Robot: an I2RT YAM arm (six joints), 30 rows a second.
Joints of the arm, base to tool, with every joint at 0 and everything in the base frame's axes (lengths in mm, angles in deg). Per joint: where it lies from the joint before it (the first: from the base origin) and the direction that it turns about. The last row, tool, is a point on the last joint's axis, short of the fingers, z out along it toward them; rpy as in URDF.
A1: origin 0 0 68 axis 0 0 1
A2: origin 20 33.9 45.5 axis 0 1 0
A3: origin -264 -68.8 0 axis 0 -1 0
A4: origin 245 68.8 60 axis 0 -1 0
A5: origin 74 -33.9 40.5 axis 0 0 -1
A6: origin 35.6 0 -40.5 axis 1 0 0
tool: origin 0 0 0 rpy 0 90 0
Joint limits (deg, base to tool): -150..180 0..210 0..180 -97..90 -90..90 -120..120
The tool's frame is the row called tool.
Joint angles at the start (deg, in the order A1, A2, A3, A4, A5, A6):
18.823, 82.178, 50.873, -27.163, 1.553, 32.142
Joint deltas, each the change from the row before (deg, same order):
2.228, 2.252, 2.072, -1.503, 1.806, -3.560
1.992, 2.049, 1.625, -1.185, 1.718, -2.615
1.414, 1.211, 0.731, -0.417, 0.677, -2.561
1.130, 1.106, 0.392, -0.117, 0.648, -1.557
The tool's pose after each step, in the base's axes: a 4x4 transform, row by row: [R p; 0 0 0 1], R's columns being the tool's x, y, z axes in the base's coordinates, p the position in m. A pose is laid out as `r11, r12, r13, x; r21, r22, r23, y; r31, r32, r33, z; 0, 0, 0, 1`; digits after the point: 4 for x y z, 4 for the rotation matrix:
-0.8693, 0.0963, 0.4847, 0.2706; 0.1772, 0.9764, 0.1238, 0.1019; -0.4614, 0.1935, -0.8659, 0.2045; 0, 0, 0, 1
-0.8827, 0.0391, 0.4683, 0.2729; 0.0985, 0.9898, 0.1030, 0.1127; -0.4595, 0.1371, -0.8775, 0.2020; 0, 0, 0, 1
-0.8890, -0.0184, 0.4575, 0.2733; 0.0299, 0.9947, 0.0979, 0.1204; -0.4569, 0.1007, -0.8838, 0.1995; 0, 0, 0, 1
-0.8921, -0.0563, 0.4483, 0.2734; -0.0171, 0.9957, 0.0910, 0.1265; -0.4515, 0.0735, -0.8893, 0.1960; 0, 0, 0, 1

